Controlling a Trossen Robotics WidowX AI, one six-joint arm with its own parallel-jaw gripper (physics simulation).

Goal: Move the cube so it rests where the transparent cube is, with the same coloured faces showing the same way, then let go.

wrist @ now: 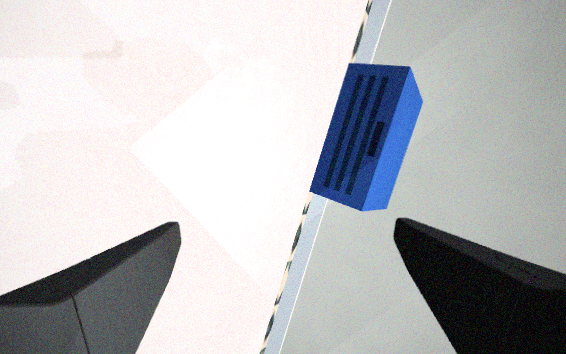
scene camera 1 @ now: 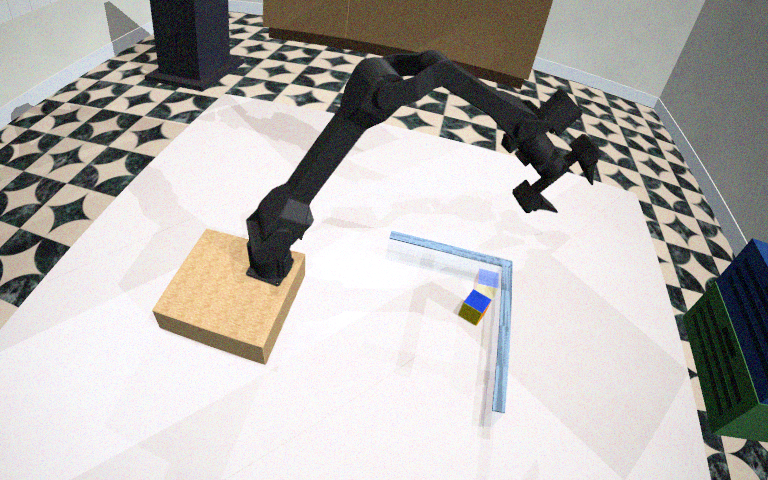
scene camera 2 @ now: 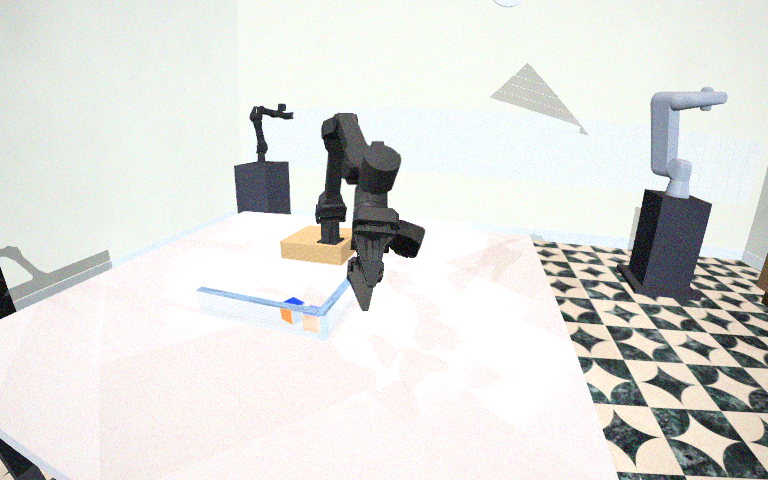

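Where they show: gripper, between the fingertips: [wrist: 289, 229] [scene camera 1: 574, 197] [scene camera 2: 368, 299]; arm's base, origin of its link: [scene camera 1: 270, 267] [scene camera 2: 330, 240].
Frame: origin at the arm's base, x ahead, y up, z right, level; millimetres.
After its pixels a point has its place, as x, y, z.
The solid cube [scene camera 1: 474, 307] [scene camera 2: 287, 314] sits on the table, turned at an angle, with blue on top, a yellow side toward scene camera 1 and an orange side toward scene camera 2. The transparent cube [scene camera 1: 487, 281] [scene camera 2: 310, 322] stands beside it, in the corner of the clear wall; its top is pale blue, with pale yellow and pale orange sides. My gripper [scene camera 1: 569, 195] @[496, 105, -319] [wrist: 289, 229] @[496, 105, -319] is open and empty, high above the table and beyond the wall's corner from the cubes. The cubes do not show in the wrist view.
A low L-shaped clear wall with blue top edges [scene camera 1: 502, 339] @[408, 3, -6] [scene camera 2: 243, 297] @[413, 3, -2] borders the cubes on two sides. The arm's wooden base block [scene camera 1: 226, 294] @[-41, -2, 82] [scene camera 2: 308, 249] @[52, -17, 49] stands on the white table [scene camera 1: 339, 418] @[201, -57, 188]. Green and blue crates [scene camera 1: 730, 362] [wrist: 370, 135] stand beyond the table edge.
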